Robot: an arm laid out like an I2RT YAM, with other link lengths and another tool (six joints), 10 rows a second.
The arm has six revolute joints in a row. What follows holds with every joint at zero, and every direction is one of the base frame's.
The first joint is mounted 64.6 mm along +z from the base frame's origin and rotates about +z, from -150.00 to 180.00 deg.
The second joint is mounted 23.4 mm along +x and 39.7 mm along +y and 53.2 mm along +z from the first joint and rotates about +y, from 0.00 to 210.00 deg.
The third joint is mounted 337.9 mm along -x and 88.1 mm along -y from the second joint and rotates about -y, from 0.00 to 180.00 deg.
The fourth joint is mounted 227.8 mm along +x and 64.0 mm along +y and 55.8 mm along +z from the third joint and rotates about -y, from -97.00 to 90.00 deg.
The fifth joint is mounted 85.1 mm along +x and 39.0 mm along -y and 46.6 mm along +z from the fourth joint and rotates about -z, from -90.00 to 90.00 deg.
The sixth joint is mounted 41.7 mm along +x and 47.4 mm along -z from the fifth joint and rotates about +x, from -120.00 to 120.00 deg.
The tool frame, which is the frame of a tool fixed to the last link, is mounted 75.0 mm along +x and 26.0 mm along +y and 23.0 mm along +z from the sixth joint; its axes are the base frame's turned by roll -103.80, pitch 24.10 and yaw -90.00 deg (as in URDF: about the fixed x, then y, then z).
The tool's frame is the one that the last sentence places.
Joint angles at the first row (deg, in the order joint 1, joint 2, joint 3, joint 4, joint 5, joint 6):
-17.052, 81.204, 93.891, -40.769, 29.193, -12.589
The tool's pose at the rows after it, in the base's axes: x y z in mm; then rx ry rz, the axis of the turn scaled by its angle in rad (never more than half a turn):
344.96, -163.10, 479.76, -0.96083, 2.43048, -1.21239
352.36, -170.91, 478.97, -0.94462, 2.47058, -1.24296
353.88, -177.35, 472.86, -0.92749, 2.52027, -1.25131
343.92, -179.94, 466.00, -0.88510, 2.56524, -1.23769
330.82, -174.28, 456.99, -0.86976, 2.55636, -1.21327
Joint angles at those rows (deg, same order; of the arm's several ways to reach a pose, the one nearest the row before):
-17.051, 83.424, 97.134, -42.116, 29.703, -12.788
-17.112, 85.507, 99.318, -43.127, 32.149, -13.007
-17.381, 86.617, 99.952, -44.477, 34.023, -12.476
-17.755, 85.658, 98.456, -45.916, 35.262, -10.430
-17.753, 82.541, 93.373, -44.008, 34.391, -9.181

